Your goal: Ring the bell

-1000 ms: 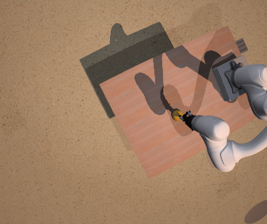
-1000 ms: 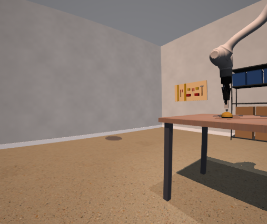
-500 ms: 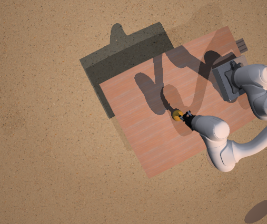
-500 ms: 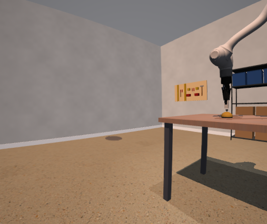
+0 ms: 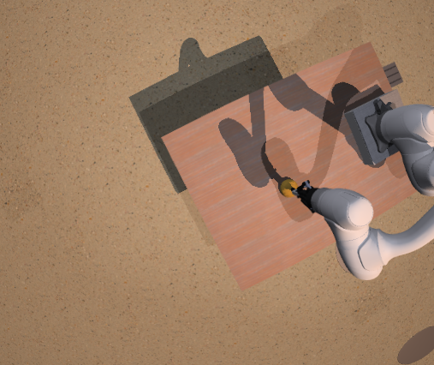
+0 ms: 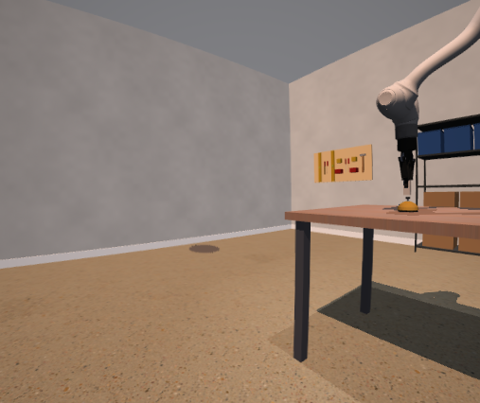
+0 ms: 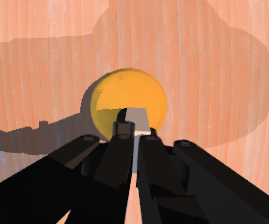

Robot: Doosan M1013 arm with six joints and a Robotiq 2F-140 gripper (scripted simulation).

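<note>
Now: the bell button 1 cm to the right of my hand and 5 cm below it. From my hand the other things lie so: bell (1 cm to the right, 7 cm below).
</note>
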